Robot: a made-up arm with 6 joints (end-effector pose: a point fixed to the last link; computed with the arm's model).
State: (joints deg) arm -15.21 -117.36 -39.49 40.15 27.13 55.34
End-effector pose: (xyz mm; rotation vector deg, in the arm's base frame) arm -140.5 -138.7 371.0 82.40 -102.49 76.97
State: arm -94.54 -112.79 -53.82 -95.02 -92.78 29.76
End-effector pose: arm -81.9 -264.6 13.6 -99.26 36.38 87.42
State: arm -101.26 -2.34 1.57 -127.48 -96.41 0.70
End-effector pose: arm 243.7 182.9 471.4 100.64 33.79 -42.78
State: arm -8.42 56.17 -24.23 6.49 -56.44 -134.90
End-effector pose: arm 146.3 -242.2 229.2 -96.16 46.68 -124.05
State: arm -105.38 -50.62 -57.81 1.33 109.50 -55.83
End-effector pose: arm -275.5 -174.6 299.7 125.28 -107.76 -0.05
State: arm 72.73 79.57 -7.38 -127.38 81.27 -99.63
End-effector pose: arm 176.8 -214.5 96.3 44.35 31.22 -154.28
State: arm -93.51 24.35 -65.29 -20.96 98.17 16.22
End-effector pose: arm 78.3 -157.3 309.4 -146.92 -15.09 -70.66
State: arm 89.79 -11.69 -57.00 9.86 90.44 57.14
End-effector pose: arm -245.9 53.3 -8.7 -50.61 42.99 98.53
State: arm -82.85 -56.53 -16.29 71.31 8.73 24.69
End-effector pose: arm -65.6 -144.4 138.5 -47.92 84.47 -20.93
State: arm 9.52 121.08 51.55 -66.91 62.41 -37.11
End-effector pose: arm -9.1 -40.9 39.8 30.74 9.94 101.49
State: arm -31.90 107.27 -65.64 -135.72 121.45 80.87
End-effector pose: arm -238.6 32.9 443.1 -34.19 -78.25 -105.36
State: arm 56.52 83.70 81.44 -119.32 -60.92 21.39
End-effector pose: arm 243.3 -11.8 -271.5 -13.47 -24.26 -51.18
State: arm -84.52 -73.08 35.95 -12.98 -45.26 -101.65
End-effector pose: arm -47.1 356.4 380.3 -34.78 18.14 27.65
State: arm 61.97 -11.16 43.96 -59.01 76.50 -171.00
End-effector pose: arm 214.6 -200.4 175.2 -36.30 36.27 -151.39
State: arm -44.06 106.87 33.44 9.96 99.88 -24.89
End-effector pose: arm 182.4 118.4 351.6 20.02 -32.59 18.17
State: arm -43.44 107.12 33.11 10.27 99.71 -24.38
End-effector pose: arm 181.8 119.2 352.1 21.00 -32.13 18.52
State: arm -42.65 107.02 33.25 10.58 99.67 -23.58
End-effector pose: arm 183.9 118.8 352.0 22.35 -30.89 18.60
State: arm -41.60 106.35 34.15 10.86 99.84 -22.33
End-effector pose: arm 190.4 116.2 350.6 24.22 -28.41 18.20
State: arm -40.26 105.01 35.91 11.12 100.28 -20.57
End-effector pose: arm 202.1 111.1 347.2 26.66 -24.52 17.18
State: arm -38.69 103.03 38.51 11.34 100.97 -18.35
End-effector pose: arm 218.5 103.7 340.8 29.54 -19.36 15.51
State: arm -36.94 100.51 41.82 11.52 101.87 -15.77
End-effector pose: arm 238.6 94.0 330.7 32.73 -13.17 13.18
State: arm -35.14 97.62 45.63 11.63 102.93 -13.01
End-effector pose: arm 260.6 82.5 316.5 35.97 -6.43 10.26
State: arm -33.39 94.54 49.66 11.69 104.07 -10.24
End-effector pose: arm 282.3 69.8 298.8 39.04 0.38 6.90
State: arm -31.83 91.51 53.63 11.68 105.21 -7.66
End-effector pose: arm 301.7 56.6 279.3 41.74 6.74 3.35
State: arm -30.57 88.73 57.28 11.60 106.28 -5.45
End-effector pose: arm 317.4 43.8 259.9 43.91 12.21 -0.12
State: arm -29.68 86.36 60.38 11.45 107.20 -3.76
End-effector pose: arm 328.9 32.2 243.0 45.43 16.48 -3.19
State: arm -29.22 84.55 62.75 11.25 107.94 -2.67
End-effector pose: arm 336.5 22.7 230.5 46.28 19.37 -5.64
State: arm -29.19 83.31 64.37 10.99 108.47 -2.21
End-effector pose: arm 340.6 15.5 223.0 46.46 20.88 -7.34
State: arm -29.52 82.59 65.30 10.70 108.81 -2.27
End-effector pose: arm 342.3 10.7 220.3 46.08 21.23 -8.32
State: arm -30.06 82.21 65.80 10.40 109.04 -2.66
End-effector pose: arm 342.5 7.5 220.5 45.39 20.89 -8.84
